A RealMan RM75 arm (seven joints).
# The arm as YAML. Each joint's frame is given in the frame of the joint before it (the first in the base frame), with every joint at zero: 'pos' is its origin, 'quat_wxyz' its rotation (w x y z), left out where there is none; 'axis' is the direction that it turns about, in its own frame. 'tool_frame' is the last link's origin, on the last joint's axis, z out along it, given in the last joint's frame.
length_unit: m
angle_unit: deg
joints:
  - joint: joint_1
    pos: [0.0, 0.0, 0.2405]
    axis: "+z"
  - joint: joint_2
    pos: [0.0, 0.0, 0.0]
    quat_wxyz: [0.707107, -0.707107, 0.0, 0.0]
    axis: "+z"
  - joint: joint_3
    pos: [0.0, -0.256, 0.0]
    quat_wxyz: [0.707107, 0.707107, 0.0, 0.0]
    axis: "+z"
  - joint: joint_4
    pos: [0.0, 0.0, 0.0]
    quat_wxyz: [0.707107, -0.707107, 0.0, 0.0]
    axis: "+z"
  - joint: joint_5
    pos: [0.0, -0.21, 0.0]
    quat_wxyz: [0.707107, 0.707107, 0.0, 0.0]
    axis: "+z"
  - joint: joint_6
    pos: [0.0, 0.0, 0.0]
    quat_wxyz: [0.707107, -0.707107, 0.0, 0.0]
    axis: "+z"
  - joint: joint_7
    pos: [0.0, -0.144, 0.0]
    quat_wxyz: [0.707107, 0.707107, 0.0, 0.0]
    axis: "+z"
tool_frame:
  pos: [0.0, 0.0, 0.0]
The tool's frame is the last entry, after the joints.
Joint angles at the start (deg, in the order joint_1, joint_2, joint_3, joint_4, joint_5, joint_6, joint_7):
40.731 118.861 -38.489 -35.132 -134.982 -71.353 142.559
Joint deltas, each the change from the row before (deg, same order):
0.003 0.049 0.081 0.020 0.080 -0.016 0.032
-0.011 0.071 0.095 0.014 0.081 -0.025 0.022
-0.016 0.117 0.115 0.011 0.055 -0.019 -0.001
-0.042 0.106 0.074 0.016 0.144 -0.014 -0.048
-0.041 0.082 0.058 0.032 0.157 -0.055 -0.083
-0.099 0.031 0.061 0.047 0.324 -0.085 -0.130
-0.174 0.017 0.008 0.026 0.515 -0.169 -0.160
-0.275 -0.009 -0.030 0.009 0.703 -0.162 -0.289
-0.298 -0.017 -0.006 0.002 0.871 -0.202 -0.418
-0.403 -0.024 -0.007 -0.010 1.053 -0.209 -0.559
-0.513 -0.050 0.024 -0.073 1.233 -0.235 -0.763
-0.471 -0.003 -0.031 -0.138 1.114 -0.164 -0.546
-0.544 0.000 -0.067 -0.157 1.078 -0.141 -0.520
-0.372 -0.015 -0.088 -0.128 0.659 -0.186 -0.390
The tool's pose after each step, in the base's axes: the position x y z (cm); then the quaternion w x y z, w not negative. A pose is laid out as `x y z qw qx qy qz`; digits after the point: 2 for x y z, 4 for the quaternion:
26.59 38.51 -1.69 0.1350 -0.7355 0.6499 0.1358
26.57 38.49 -1.73 0.1341 -0.7348 0.6506 0.1372
26.53 38.46 -1.81 0.1329 -0.7341 0.6513 0.1385
26.50 38.42 -1.88 0.1318 -0.7336 0.6518 0.1402
26.47 38.38 -1.94 0.1303 -0.7333 0.6521 0.1417
26.46 38.34 -1.96 0.1288 -0.7327 0.6525 0.1443
26.45 38.27 -1.96 0.1266 -0.7319 0.6530 0.1480
26.47 38.19 -1.93 0.1246 -0.7311 0.6531 0.1528
26.47 38.11 -1.88 0.1224 -0.7307 0.6526 0.1589
26.51 38.01 -1.81 0.1204 -0.7301 0.6518 0.1663
26.58 37.91 -1.67 0.1191 -0.7298 0.6500 0.1752
26.63 37.82 -1.55 0.1184 -0.7290 0.6488 0.1833
26.73 37.70 -1.43 0.1180 -0.7278 0.6481 0.1909
26.81 37.60 -1.34 0.1175 -0.7277 0.6470 0.1951

